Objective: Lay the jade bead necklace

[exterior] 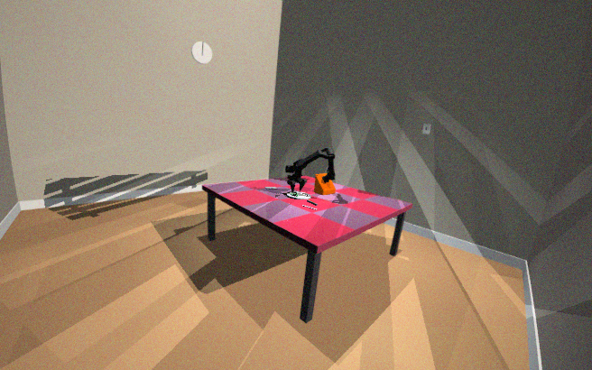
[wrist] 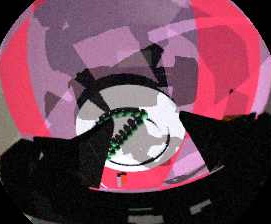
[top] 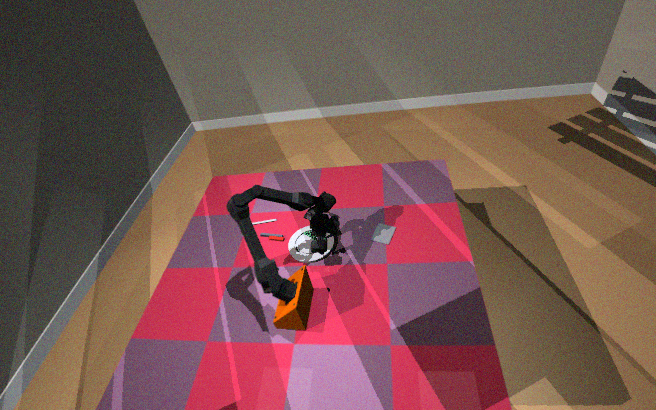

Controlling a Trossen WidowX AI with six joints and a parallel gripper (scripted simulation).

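Right now my gripper tip is 30 mm short of the round white bead board, 60 mm to the right of it and 10 mm above it. Round my gripper tip: red-handled tool (80 mm ahead, 230 mm to the left, 10 mm below); flat grey pad (60 mm ahead, 250 mm to the right, 20 mm below); thin white rod (180 mm ahead, 300 mm to the left, 20 mm below).
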